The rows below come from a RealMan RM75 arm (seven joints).
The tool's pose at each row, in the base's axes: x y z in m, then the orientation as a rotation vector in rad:
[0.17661, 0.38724, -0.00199, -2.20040, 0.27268, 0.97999]
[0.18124, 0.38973, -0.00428, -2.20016, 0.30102, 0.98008]
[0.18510, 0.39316, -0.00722, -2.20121, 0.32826, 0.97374]
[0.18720, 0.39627, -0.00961, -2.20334, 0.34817, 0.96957]
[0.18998, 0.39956, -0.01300, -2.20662, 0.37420, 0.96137]
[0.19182, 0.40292, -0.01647, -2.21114, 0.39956, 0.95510]
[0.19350, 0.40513, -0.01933, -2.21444, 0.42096, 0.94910]
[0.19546, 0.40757, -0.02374, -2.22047, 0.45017, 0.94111]
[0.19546, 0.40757, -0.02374, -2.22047, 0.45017, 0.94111]
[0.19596, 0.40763, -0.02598, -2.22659, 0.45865, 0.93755]
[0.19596, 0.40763, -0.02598, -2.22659, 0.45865, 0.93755]
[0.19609, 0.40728, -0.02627, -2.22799, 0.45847, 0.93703]
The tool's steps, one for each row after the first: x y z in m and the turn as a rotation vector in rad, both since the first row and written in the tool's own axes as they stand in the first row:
[0.00506, -0.00270, 0.00012, 0.00624, 0.00781, 0.01957]
[0.01013, -0.00540, 0.00161, 0.01315, 0.01981, 0.03620]
[0.01357, -0.00737, 0.00364, 0.01670, 0.02879, 0.04882]
[0.01821, -0.00926, 0.00586, 0.02169, 0.04244, 0.06441]
[0.02226, -0.01075, 0.00871, 0.02458, 0.05513, 0.08054]
[0.02567, -0.01163, 0.01058, 0.02755, 0.06610, 0.09384]
[0.03040, -0.01201, 0.01317, 0.02997, 0.08148, 0.11238]
[0.03040, -0.01201, 0.01317, 0.02997, 0.08148, 0.11238]
[0.03235, -0.01111, 0.01398, 0.02718, 0.08824, 0.11804]
[0.03235, -0.01111, 0.01398, 0.02718, 0.08824, 0.11804]
[0.03262, -0.01077, 0.01380, 0.02609, 0.08900, 0.11795]

